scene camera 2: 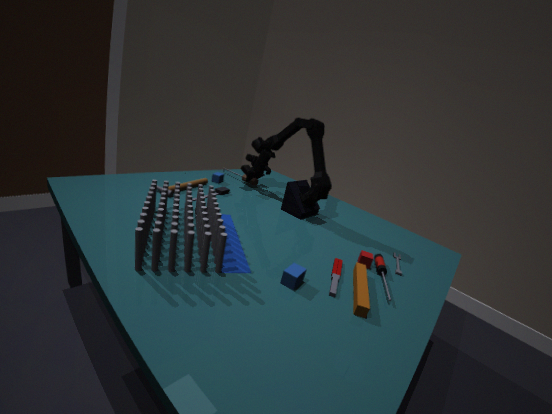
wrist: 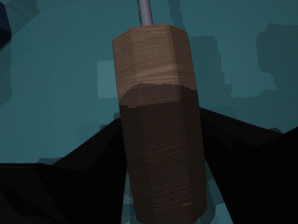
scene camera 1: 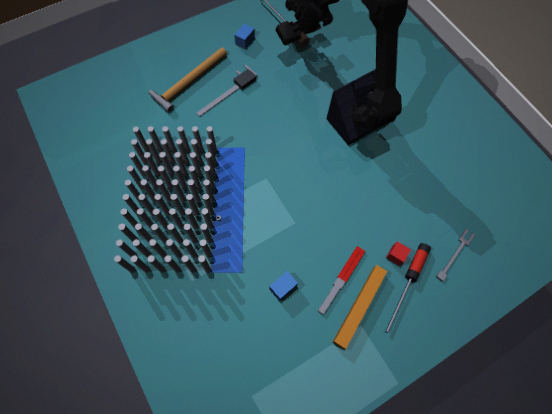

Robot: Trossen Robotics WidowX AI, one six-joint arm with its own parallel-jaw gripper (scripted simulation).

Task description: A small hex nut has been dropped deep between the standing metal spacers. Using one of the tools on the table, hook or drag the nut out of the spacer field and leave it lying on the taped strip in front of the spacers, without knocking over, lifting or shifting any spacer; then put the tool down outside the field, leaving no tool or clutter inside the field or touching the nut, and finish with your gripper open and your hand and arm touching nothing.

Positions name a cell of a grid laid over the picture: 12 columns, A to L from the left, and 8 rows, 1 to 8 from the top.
A hammer (scene camera 1: D2) is 1.27 m from the lens. An orange bar (scene camera 1: H7) is 1.00 m from the lens. The marked spots on the hammer and the orange bar are 0.82 m apart.
